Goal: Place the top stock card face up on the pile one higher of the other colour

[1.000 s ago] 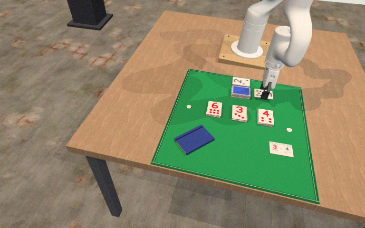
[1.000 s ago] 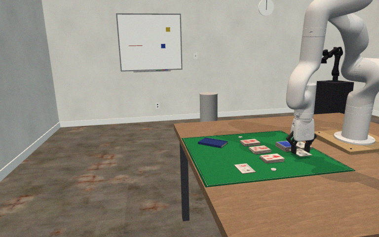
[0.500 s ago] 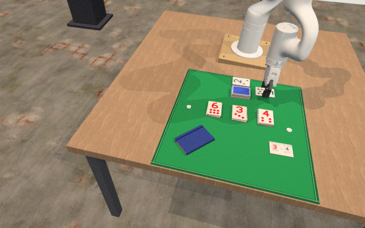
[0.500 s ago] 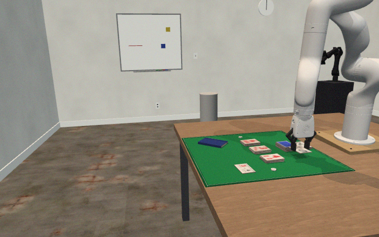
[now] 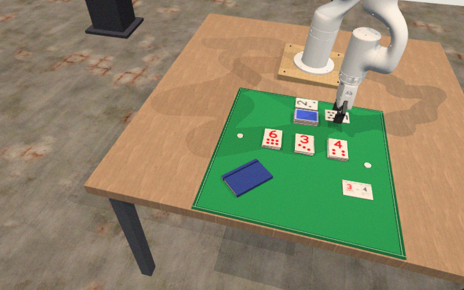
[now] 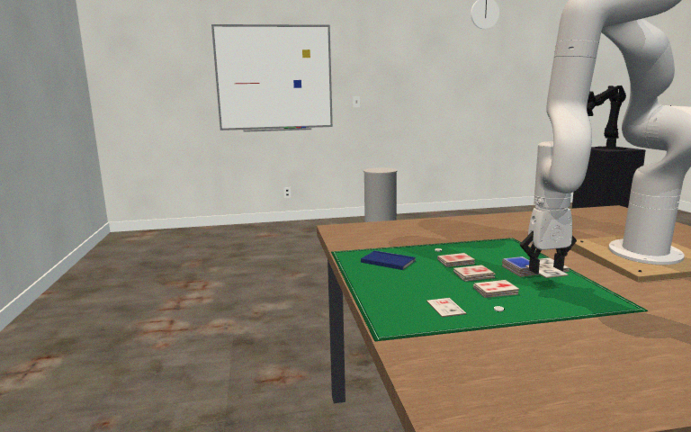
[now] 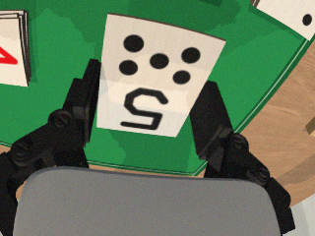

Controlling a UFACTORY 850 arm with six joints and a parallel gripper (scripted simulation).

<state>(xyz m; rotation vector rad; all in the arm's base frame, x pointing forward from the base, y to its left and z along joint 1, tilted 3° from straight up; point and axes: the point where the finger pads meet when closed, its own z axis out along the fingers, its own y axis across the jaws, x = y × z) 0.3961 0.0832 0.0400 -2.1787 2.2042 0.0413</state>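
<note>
Right now the green card cloth is 180 mm ahead of my hand, 120 mm to the right of it and 70 mm below it. Round my hand: small reference card: 310 mm ahead, 60 mm to the left, 50 mm below; then black 5 card: 10 mm below; then black 2: 110 mm to the right, 90 mm behind, 40 mm below.
</note>
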